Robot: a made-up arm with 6 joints.
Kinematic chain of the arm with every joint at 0, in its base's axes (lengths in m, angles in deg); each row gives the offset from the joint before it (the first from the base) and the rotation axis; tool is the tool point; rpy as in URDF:
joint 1: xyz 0 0 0.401 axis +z
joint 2: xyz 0 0 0 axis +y
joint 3: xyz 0.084 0 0.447 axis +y
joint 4: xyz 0.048 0 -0.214 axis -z
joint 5: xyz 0 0 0 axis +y
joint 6: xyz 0.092 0 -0.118 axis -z
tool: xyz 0 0 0 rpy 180 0 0
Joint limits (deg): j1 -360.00..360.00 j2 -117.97..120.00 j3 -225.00..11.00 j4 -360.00..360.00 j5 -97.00..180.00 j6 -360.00..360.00
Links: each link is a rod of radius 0.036 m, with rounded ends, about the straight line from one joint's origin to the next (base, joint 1, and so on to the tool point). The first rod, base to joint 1, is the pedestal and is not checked.
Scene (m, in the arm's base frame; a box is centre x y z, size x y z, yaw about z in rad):
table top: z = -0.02
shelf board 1: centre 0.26 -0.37 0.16 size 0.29 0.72 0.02 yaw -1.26
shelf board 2: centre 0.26 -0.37 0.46 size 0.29 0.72 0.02 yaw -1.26
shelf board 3: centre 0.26 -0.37 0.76 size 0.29 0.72 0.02 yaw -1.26
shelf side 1: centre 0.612 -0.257 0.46 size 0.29 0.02 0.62 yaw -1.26
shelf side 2: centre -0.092 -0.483 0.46 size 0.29 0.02 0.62 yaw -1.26
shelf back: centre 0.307 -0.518 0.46 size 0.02 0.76 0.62 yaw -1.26
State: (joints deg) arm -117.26 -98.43 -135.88 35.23 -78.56 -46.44
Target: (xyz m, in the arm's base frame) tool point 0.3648 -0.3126 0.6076
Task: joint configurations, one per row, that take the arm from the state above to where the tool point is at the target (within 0.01 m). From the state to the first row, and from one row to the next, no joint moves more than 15 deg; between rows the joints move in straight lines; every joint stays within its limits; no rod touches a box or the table.
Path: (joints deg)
1: -105.26 -87.72 -121.82 32.74 -72.52 -46.44
2: -93.26 -77.01 -107.77 30.26 -66.49 -46.44
3: -81.25 -66.31 -93.71 27.77 -60.45 -46.44
4: -69.25 -55.60 -79.66 25.28 -54.41 -46.44
5: -57.25 -44.89 -65.60 22.79 -48.38 -46.44
6: -45.25 -34.18 -51.54 20.31 -42.34 -46.44
7: -33.25 -23.47 -37.49 17.82 -36.30 -46.44
8: -21.24 -12.77 -23.43 15.33 -30.27 -46.44
9: -9.24 -2.06 -9.38 12.84 -24.23 -46.44
10: -21.80 8.12 -23.69 17.38 -27.78 -46.44
11: -34.35 18.31 -38.01 21.91 -31.32 -46.44

